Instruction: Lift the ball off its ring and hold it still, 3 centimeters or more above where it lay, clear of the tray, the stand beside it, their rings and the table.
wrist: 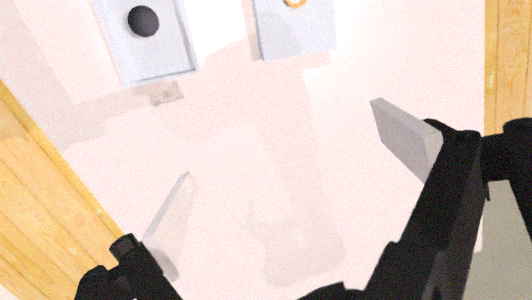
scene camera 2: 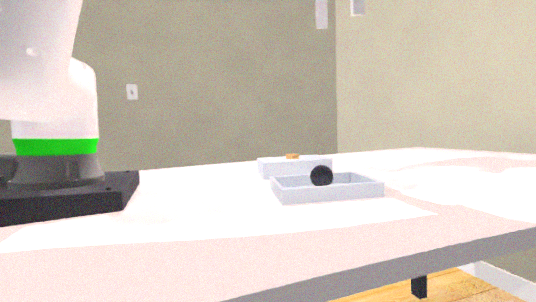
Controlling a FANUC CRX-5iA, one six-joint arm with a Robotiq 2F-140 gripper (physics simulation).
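Visible to me: my gripper point(wrist: 283, 156), together with a pale stand point(scene camera 2: 292, 164).
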